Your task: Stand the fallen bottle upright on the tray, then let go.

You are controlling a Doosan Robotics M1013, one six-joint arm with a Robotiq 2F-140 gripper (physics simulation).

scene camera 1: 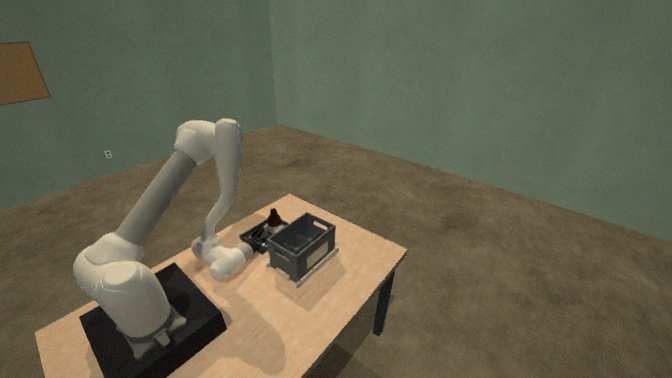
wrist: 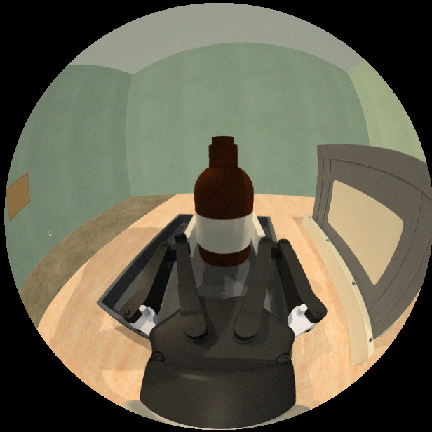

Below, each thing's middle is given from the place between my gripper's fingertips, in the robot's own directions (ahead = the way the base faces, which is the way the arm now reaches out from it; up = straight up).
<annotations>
Now: the brown bottle [wrist: 223, 193] 2 cm behind my hand and 4 cm above it.
</annotations>
